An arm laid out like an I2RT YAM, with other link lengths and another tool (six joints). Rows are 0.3 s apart.
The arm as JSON. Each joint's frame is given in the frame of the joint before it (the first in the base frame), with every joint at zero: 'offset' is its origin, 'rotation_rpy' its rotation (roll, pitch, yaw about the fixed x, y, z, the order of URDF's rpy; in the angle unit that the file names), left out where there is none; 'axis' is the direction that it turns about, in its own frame. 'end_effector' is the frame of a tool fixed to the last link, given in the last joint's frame.
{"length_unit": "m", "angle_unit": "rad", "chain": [
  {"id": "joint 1", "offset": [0.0, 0.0, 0.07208], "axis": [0.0, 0.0, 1.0]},
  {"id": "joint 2", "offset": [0.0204, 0.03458, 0.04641], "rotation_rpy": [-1.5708, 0.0, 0.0], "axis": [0.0, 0.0, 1.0]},
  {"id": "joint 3", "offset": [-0.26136, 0.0, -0.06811], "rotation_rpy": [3.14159, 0.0, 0.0], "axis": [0.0, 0.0, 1.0]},
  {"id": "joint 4", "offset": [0.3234, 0.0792, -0.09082], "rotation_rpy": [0.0, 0.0, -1.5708], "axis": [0.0, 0.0, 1.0]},
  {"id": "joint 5", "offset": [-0.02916, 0.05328, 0.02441], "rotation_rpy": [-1.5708, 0.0, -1.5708], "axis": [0.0, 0.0, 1.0]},
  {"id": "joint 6", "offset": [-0.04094, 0.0, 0.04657], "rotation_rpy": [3.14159, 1.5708, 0.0], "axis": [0.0, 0.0, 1.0]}
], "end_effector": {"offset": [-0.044, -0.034, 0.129], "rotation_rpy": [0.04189, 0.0, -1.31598]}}
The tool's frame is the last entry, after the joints.
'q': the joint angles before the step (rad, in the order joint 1, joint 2, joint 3, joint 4, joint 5, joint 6). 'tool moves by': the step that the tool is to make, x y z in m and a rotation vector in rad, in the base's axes. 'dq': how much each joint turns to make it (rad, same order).
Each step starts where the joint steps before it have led.
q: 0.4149 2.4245 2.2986 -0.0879 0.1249 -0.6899
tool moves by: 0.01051 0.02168 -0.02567 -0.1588 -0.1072 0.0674
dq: 0.0347 0.0720 -0.0001 0.1275 0.0027 -0.1934
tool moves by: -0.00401 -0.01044 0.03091 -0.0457 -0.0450 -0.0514
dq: 0.0084 -0.0442 0.0001 -0.0155 0.0679 -0.0523
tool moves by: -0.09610 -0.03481 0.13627 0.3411 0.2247 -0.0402
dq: -0.0344 -0.3338 -0.0001 -0.4572 -0.0717 0.4032
